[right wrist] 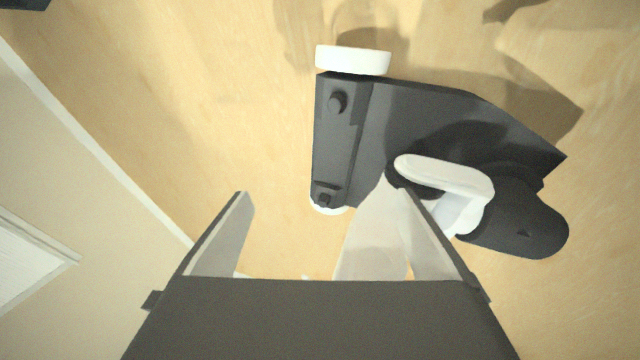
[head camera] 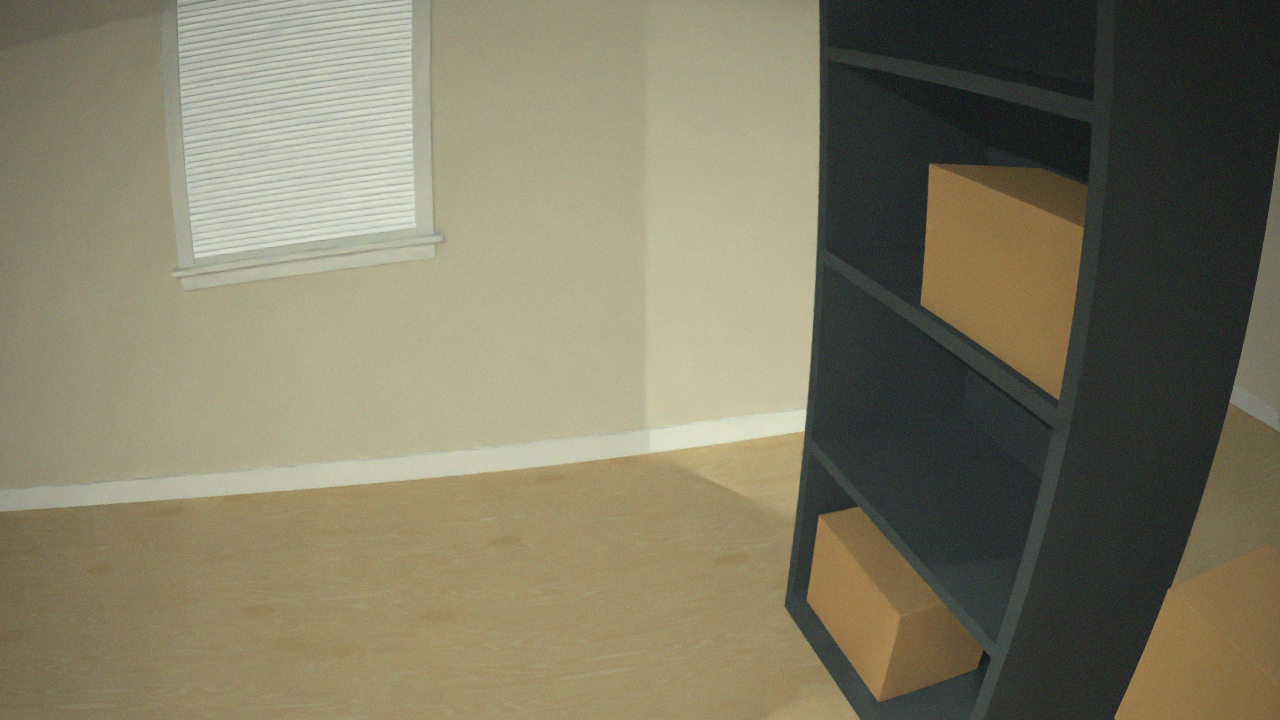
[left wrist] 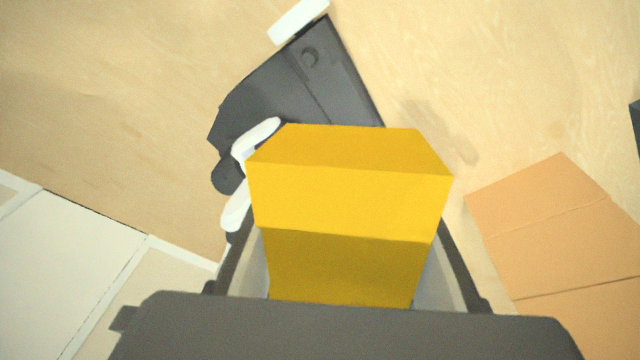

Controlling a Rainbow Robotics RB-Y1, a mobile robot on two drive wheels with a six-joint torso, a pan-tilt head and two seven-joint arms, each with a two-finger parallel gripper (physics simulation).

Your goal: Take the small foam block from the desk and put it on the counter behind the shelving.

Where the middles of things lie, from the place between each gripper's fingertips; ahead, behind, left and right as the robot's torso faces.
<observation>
The yellow foam block [left wrist: 348, 214] lies 10 mm to the right of my left hand and 20 mm above it.
Now: the yellow foam block 20 cm ahead of my right hand, 40 cm to the left of it and 25 cm above it.
</observation>
